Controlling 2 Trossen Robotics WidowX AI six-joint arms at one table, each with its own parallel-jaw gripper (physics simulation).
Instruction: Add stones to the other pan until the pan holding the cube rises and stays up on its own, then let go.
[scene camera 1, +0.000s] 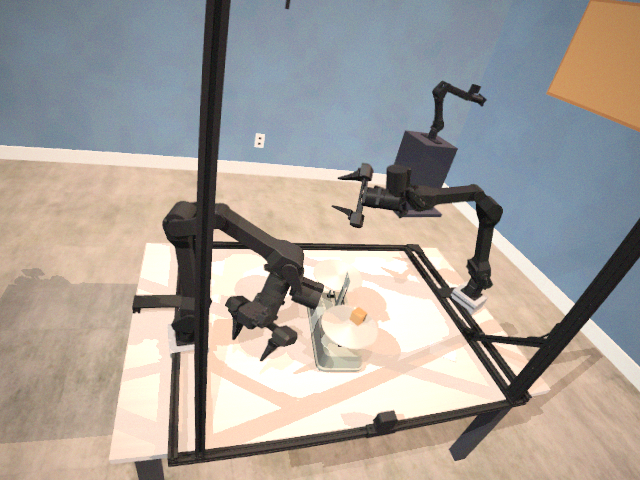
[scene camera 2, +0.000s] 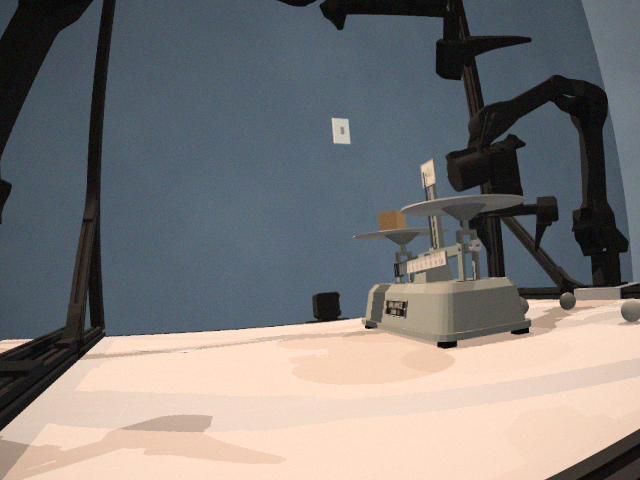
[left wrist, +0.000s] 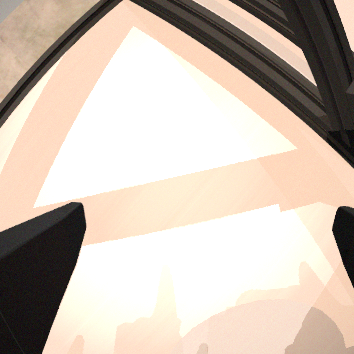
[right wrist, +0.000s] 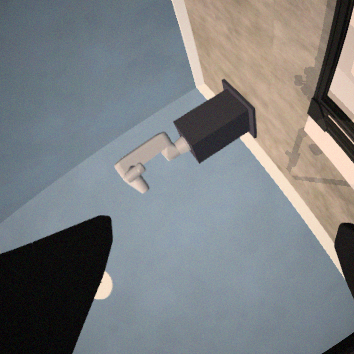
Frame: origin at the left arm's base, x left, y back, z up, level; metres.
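Seen in the pictures: left gripper, between the fingertips: (scene camera 1: 246, 350) (scene camera 2: 513, 252) (left wrist: 215, 218); right gripper, between the fingertips: (scene camera 1: 334, 192) (right wrist: 230, 233); left arm's base, origin of its link: (scene camera 1: 187, 335) (scene camera 2: 607, 285); right arm's base, origin of its link: (scene camera 1: 471, 292).
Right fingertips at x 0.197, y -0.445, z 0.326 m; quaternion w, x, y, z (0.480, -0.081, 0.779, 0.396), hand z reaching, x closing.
Note:
Pixels of each thing's top centre, then the offset from my right fingertips to it. "spot": a spot on its surface instead. Level surfaces: height alone.
- orange cube, centre of its top: (scene camera 2: 391, 212) (scene camera 1: 359, 312) dx -0.332, dy +0.029, dz -0.174 m
- table, height of its surface: dz -0.348 m
- small black box, a spot on its surface: (scene camera 2: 326, 305) spot: dx -0.549, dy +0.022, dz -0.316 m
An orange cube (scene camera 1: 358, 315) (scene camera 2: 391, 220) sits on one pan (scene camera 1: 343, 333) (scene camera 2: 369, 235) of a grey-green balance (scene camera 1: 336, 360) (scene camera 2: 480, 312). That pan stands lower than the other pan (scene camera 2: 460, 205), on which no stone shows in scene camera 2. Grey stones (scene camera 2: 567, 301) (scene camera 2: 630, 310) lie on the table at the right of scene camera 2, one partly hidden behind the balance base. My left gripper (scene camera 1: 249, 348) (left wrist: 215, 218) is open and empty, left of the balance in scene camera 1, pointing down. My right gripper (scene camera 1: 336, 192) (right wrist: 230, 233) is open and empty, raised beyond the balance.
Black frame rails (scene camera 1: 289, 442) edge the table (scene camera 1: 361, 403). A dark upright post (scene camera 1: 205, 155) crosses the view in front of the left arm. A small black box (scene camera 1: 385, 421) (scene camera 2: 326, 305) is fixed on the near rail in scene camera 1.

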